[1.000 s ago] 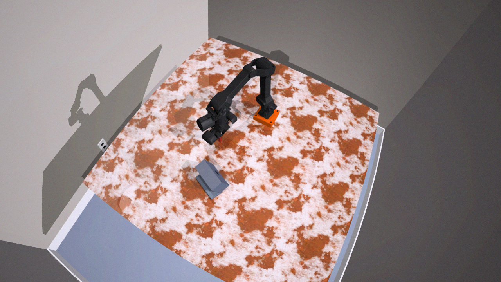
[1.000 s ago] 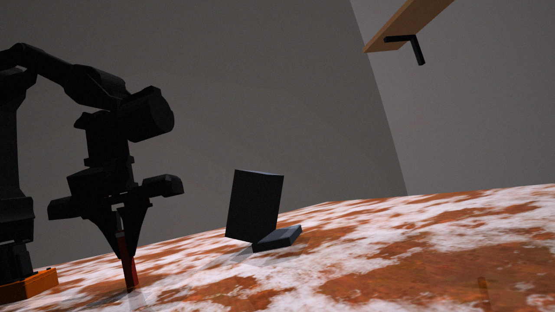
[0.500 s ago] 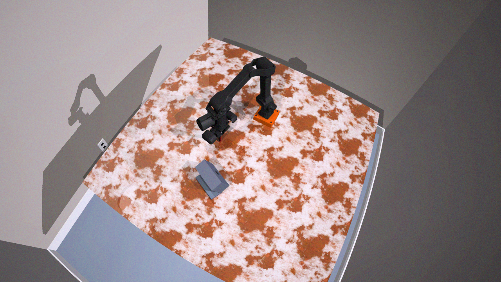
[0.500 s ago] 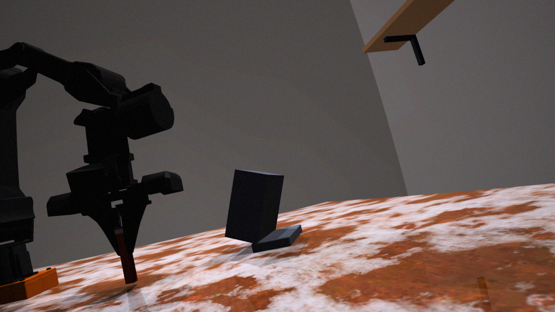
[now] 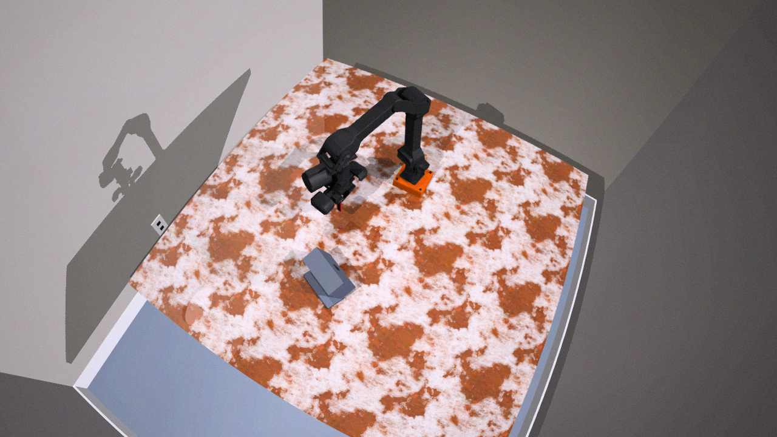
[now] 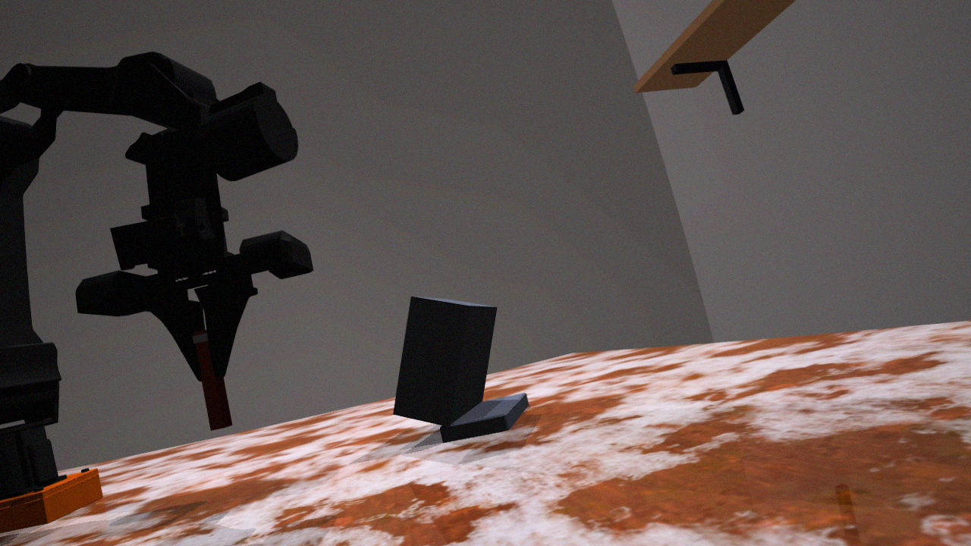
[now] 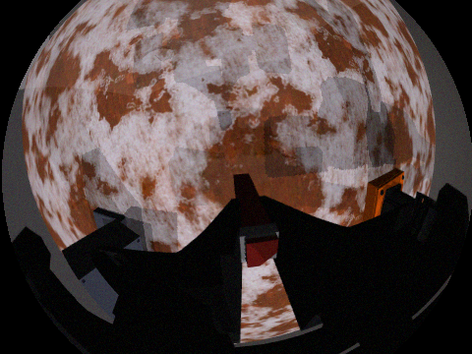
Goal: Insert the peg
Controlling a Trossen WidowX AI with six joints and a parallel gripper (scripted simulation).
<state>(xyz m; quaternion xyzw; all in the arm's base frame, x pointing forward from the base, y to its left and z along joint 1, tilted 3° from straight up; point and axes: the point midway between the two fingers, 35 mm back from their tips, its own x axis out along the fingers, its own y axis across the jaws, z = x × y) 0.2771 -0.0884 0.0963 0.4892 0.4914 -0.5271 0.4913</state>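
My gripper tip is now 19 cm short of the grey sloped panel, 12 cm to the right of it and 2 cm above it. From my gripper tip the other things lie so: peg (2 cm above).
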